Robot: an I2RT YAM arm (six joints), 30 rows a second.
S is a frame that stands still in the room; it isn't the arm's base.
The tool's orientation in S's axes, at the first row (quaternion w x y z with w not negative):
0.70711 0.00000 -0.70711 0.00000
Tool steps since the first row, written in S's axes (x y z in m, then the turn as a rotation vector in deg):
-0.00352 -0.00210 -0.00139 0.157 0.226 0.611
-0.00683 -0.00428 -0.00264 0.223 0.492 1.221
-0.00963 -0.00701 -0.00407 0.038 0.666 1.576
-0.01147 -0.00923 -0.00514 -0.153 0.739 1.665
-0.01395 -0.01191 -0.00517 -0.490 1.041 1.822
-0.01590 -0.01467 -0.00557 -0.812 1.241 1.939
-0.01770 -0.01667 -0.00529 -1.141 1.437 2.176
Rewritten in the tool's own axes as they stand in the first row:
-0.00139 -0.00210 0.00352 0.611 0.226 -0.157
-0.00264 -0.00428 0.00683 1.221 0.492 -0.223
-0.00407 -0.00701 0.00963 1.576 0.666 -0.038
-0.00514 -0.00923 0.01147 1.665 0.739 0.153
-0.00517 -0.01191 0.01395 1.822 1.041 0.490
-0.00557 -0.01467 0.01590 1.939 1.241 0.812
-0.00529 -0.01667 0.01770 2.176 1.437 1.141

